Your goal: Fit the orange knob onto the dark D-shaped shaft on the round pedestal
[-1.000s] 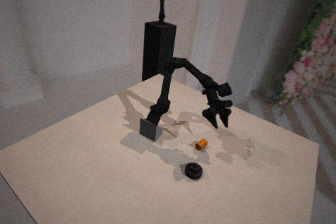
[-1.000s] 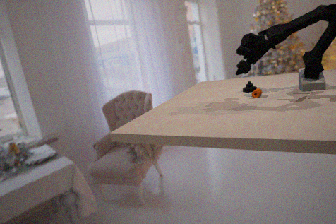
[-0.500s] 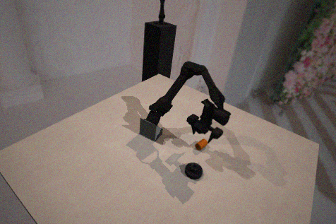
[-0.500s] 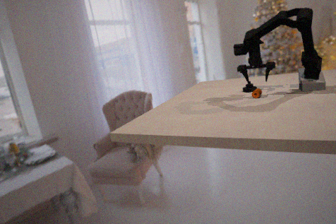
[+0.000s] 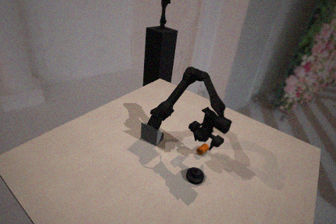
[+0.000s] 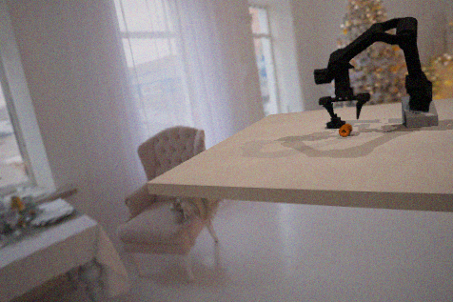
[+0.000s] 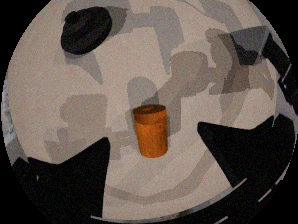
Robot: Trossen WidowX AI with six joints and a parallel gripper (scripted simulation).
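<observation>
My gripper tip is now 1 cm to the right of the orange knob and 4 cm above it. Round my gripper tip: dark round pedestal (7 cm ahead, 15 cm to the right, 3 cm below).
</observation>
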